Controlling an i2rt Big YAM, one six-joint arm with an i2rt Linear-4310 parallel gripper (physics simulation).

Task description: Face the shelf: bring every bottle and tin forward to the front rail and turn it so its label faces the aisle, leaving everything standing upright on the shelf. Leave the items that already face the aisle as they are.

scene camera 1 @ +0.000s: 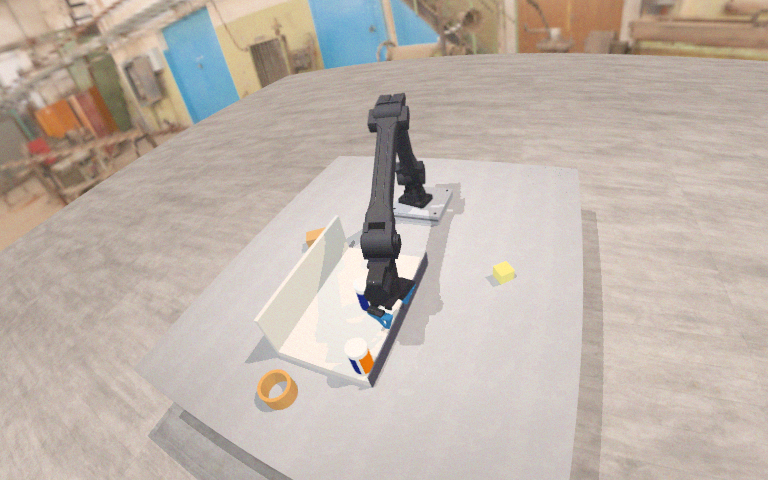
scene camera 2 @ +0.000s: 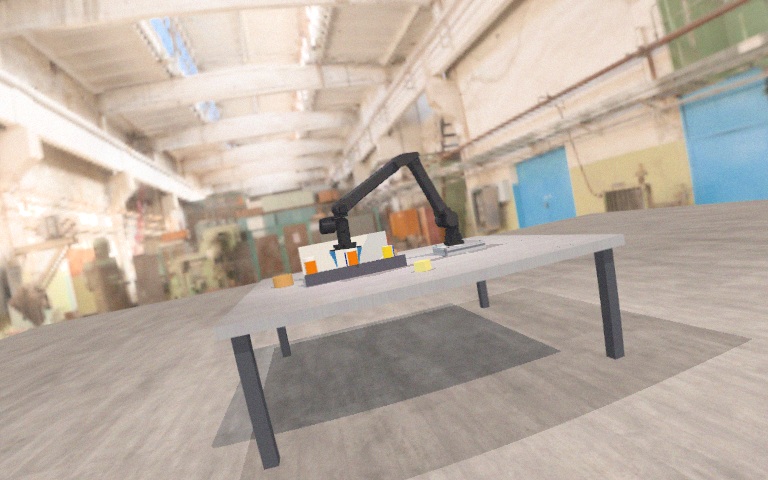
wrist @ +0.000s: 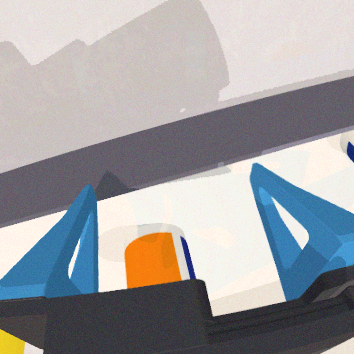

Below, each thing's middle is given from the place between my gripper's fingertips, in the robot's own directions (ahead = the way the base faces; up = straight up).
Labels:
Right now the dark front rail (scene camera 2: 356, 270) is 3 cm below my hand, 3 cm behind it and 1 cm to the right of it. Also, from my hand: cream shelf (scene camera 1: 278, 318) (15 cm to the right, 2 cm above); cream shelf tray (scene camera 1: 334, 317) (15 cm to the right, 5 cm below).

